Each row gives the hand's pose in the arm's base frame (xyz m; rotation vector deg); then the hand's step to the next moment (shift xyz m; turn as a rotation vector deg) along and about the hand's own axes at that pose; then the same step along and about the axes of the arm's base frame.
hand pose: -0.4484 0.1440 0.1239 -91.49 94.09 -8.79
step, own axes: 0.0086 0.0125 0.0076 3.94 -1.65 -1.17
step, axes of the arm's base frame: -0.0038 -0.0018 -0.0164 1.12 -4.28 -0.05
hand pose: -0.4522 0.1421 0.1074 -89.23 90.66 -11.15
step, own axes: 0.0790 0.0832 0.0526 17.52 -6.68 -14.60
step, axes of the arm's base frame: -0.0122 -0.0281 -0.1224 -1.69 -23.17 4.99
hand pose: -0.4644 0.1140 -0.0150 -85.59 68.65 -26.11
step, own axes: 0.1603 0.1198 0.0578 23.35 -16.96 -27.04
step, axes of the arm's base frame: 0.0613 -0.0926 -0.1762 -4.90 -35.73 16.23
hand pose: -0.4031 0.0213 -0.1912 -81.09 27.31 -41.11
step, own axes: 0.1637 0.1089 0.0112 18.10 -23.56 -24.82
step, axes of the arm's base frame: 0.1413 -0.1059 -0.0873 -8.18 -30.50 22.40
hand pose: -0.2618 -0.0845 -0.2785 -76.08 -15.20 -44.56
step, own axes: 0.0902 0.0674 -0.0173 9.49 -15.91 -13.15
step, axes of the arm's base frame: 0.1043 -0.0456 -0.0029 -6.60 -16.25 14.44
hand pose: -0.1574 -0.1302 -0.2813 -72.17 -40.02 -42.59
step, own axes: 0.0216 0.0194 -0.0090 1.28 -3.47 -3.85
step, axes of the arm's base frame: 0.0288 -0.0083 0.0048 -1.85 -4.43 2.35
